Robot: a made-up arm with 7 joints.
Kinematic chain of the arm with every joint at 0, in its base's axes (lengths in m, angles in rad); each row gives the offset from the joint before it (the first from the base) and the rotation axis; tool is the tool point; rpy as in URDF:
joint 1: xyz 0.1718 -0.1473 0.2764 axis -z
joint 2: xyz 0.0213 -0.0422 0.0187 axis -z
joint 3: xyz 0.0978 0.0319 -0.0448 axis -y
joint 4: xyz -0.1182 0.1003 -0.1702 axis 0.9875 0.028 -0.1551
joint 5: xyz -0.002 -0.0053 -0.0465 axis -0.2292 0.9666 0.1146
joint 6: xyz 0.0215 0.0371 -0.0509 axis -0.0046 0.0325 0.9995
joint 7: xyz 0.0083 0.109 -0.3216 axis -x
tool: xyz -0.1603 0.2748 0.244 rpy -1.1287 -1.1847 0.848
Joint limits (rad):
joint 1: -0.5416..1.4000
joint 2: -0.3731..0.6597
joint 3: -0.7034..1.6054
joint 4: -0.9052..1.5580
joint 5: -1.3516..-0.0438
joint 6: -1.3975..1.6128
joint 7: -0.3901..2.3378
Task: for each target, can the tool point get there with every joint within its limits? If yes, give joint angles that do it. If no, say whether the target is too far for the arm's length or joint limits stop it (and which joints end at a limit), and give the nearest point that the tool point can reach.
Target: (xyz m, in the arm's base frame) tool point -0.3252 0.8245 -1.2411
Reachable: no: too far | nearest point -0.0699 0.4292 -0.5969 | short by 0.798 m
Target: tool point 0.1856 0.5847 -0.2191
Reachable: yes | joints -0.3201 0.2799 -0.2321 0.2476 -0.2342 -0.2872 0.9341
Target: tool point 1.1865 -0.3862 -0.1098
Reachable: yes | joints 0.5610 0.4504 1.3267 0.6648 -0.2093 0.6350 1.8886
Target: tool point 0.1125 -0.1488 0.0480
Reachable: no: joint limits stop it (at a limit: joint 2, joint 4, joint 5, joint 6, joint 7) | nearest point 0.0480 -0.1504 -0.0095 | short by 0.086 m
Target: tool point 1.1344 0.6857 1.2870
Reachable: no: too far | nearest point 0.8243 0.3973 0.7468 | short by 0.686 m
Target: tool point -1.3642 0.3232 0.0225
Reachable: no: too far | nearest point -0.7094 0.1226 0.0739 | short by 0.687 m
